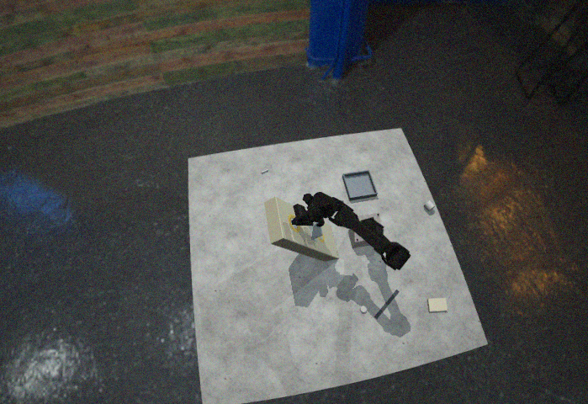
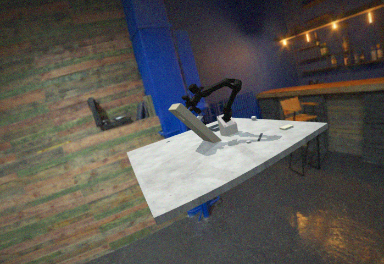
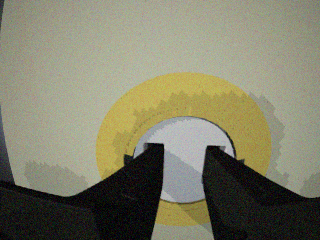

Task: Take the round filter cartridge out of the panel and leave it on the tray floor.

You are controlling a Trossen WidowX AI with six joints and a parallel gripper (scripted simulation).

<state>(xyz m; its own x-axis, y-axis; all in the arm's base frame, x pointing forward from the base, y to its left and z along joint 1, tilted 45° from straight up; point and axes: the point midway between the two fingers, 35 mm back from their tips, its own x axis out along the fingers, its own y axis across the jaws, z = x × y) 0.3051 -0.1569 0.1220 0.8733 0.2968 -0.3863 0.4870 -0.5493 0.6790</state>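
Now: the round filter cartridge 1 cm ahead of my gripper tip and 1 cm below it. Also, from my gripper tip: beige block: 58 cm behind, 46 cm to the left, 27 cm below; small pin: 4 cm ahead, 47 cm to the right, 28 cm below; tray: 43 cm behind, 25 cm to the right, 27 cm below.
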